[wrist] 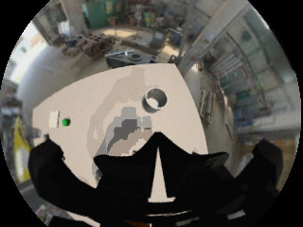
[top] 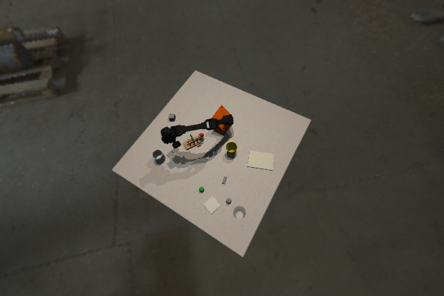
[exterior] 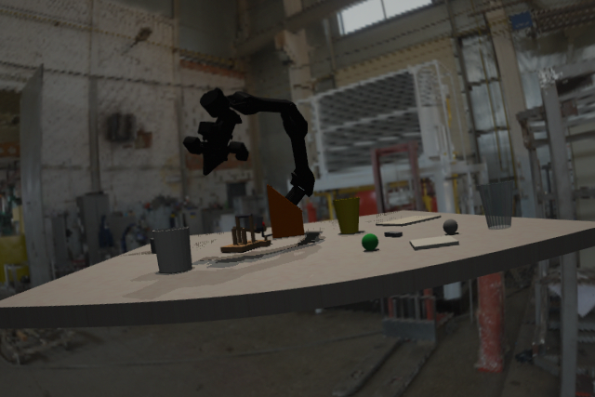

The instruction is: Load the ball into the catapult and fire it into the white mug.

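Now: the red ball 25 cm behind my gripper tip, 15 cm to the left of it and 17 cm below it. Round my gripper tip: small grey cube: 31 cm behind, 22 cm to the right, 21 cm below; green ball: 17 cm ahead, 38 cm to the left, 21 cm below; wooden catapult: 18 cm behind, 12 cm to the left, 18 cm below.
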